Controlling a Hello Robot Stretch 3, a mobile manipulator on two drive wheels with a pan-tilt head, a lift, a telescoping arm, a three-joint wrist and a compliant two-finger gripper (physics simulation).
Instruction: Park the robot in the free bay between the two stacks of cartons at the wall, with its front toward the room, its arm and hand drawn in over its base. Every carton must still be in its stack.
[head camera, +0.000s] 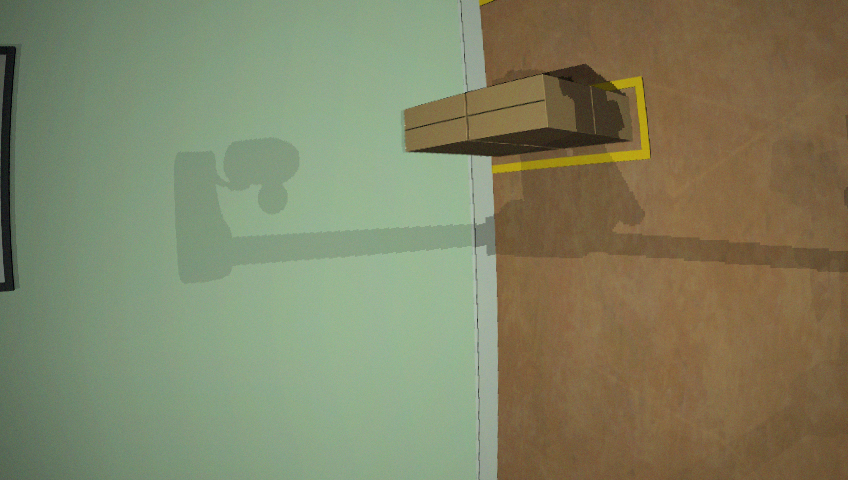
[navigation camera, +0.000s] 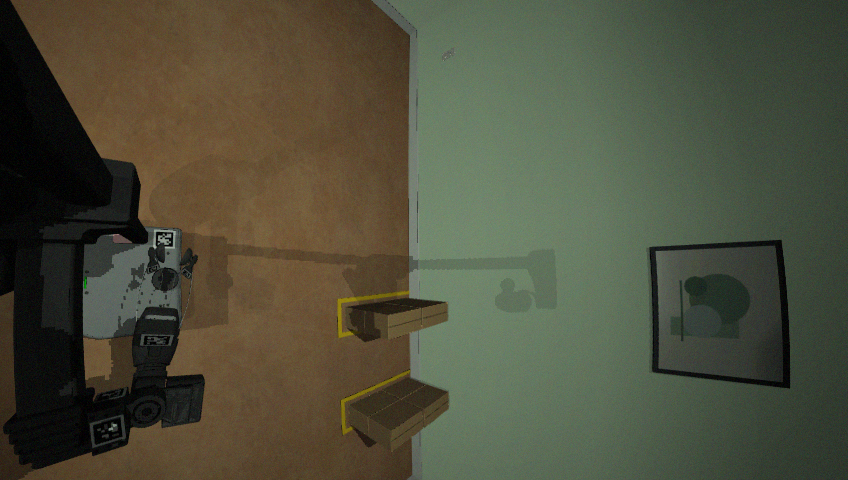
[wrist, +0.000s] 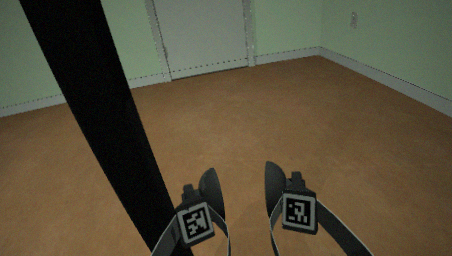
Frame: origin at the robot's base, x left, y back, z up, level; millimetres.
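Where they show: gripper, fingertip midpoint: (navigation camera: 176, 246) (wrist: 241, 183); robot's base at its link origin: (navigation camera: 164, 277).
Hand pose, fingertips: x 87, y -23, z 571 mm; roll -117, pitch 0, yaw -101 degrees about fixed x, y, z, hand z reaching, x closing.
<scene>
Each offset is from my fingertips to the top centre of the thing. "spot": to the spot under its first point. Level surfaces: height alone.
Two brown carton stacks stand upright against the wall. In the navigation view, turned on its side, the upper stack @[dx -364, dy -916, dz -210 mm] (navigation camera: 404, 321) and lower stack (navigation camera: 410, 410) stand inside yellow floor outlines @[spot: dx -378, dy -750, dz -570 mm] (navigation camera: 339, 321) @[spot: dx -964, dy -733, dz -570 mm] (navigation camera: 343, 419). The bay floor @[dz -570 mm] (navigation camera: 376, 359) lies between them. The upper stack (head camera: 505, 113) also shows in the head view, with its outline @[spot: dx -348, dy -745, dz -569 mm] (head camera: 645, 121). Both stacks look intact; their hidden sides cannot be checked. My base (navigation camera: 110, 303) is out on the floor, away from the bay. My arm (navigation camera: 47, 356) looks drawn in. My gripper (navigation camera: 172, 258) (wrist: 241, 183) is open and empty over the base's edge.
The green wall (head camera: 238, 368) (navigation camera: 505, 178) has a pale baseboard and a framed picture (navigation camera: 720, 315). My shadow falls across floor, wall and the upper stack. In the wrist view, my dark mast (wrist: 95, 100) crosses the left, and a door (wrist: 202, 35) stands across the floor.
</scene>
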